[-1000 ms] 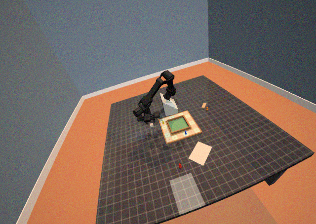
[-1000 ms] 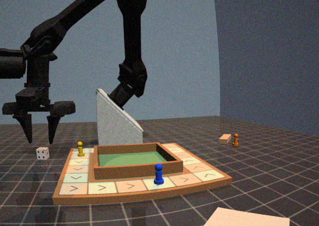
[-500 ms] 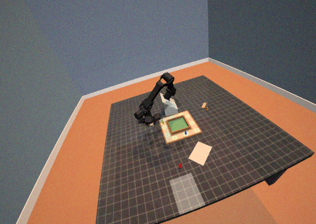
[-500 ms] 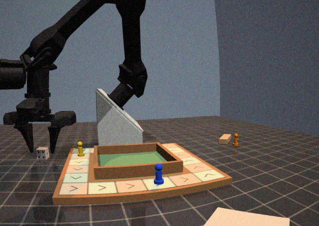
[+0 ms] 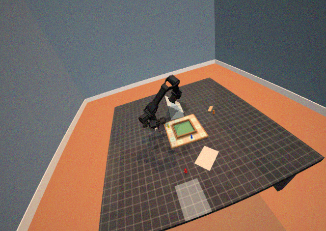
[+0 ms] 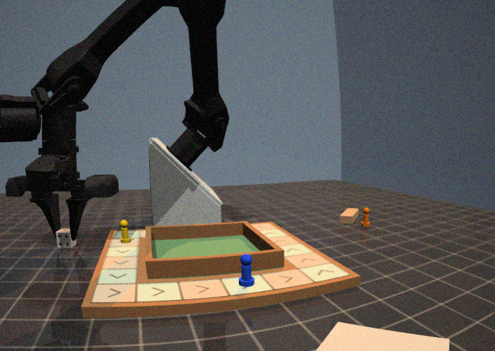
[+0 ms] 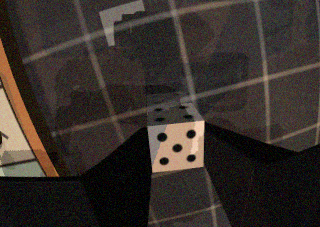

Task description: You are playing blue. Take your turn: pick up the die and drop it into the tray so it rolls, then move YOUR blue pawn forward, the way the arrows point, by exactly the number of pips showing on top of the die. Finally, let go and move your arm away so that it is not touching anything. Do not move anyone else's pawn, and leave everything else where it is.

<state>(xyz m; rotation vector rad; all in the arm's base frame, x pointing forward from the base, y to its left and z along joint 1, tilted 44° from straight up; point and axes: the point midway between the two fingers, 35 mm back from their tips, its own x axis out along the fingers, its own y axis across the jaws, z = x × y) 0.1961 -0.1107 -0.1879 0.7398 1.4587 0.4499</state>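
Now: the blue pawn 240 mm to the left of my gripper tip, 210 mm ahead of it and 20 mm above it. Round my gripper tip: die (right at my gripper tip); then yellow pawn (100 mm to the left, 30 mm ahead, 20 mm above); then green tray (210 mm to the left, 100 mm ahead).
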